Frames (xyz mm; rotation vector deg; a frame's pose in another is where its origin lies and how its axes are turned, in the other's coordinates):
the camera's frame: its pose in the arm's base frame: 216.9 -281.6 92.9 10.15 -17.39 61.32
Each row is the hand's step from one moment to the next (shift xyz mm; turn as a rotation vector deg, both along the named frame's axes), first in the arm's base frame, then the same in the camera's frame.
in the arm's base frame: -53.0 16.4 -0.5 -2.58 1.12 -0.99
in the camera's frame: -10.0 54.5 3.2 -0.54 2.81 -0.85
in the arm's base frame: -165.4 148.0 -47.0 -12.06 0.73 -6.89
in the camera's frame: 34.5 215.8 -60.9 -7.01 11.01 -4.81
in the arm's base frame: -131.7 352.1 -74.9 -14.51 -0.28 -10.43
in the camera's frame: 210.5 282.4 -151.3 -10.10 12.71 -7.48
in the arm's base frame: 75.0 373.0 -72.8 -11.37 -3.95 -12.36
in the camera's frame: 320.3 109.9 -188.0 -12.40 8.22 -8.74
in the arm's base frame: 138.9 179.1 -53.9 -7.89 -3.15 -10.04
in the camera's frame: 193.3 -37.9 -124.4 -9.43 5.51 -7.33
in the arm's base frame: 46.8 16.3 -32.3 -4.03 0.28 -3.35
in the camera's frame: 23.8 -33.5 -42.6 -2.66 3.70 -2.61
